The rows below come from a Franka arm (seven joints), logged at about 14 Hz.
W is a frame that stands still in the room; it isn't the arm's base.
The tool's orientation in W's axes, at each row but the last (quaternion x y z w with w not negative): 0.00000, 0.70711, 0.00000, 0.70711; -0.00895, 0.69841, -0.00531, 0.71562; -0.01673, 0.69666, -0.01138, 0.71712; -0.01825, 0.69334, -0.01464, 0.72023; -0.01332, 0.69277, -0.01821, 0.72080
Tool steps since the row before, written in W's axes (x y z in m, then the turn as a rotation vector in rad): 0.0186, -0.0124, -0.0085, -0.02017, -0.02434, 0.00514; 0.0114, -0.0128, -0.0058, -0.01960, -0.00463, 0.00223; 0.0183, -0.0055, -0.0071, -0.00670, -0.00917, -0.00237; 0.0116, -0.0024, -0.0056, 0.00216, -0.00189, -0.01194; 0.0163, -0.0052, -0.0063, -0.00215, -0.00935, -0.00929
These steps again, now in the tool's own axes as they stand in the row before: 0.0085, -0.0124, 0.0186, -0.00514, -0.02434, -0.02017; 0.0063, -0.0127, 0.0112, -0.00261, -0.00458, -0.01956; 0.0078, -0.0053, 0.0180, 0.00254, -0.00902, -0.00684; 0.0061, -0.0022, 0.0114, 0.01209, -0.00134, 0.00169; 0.0072, -0.0048, 0.0161, 0.00961, -0.00894, -0.00246
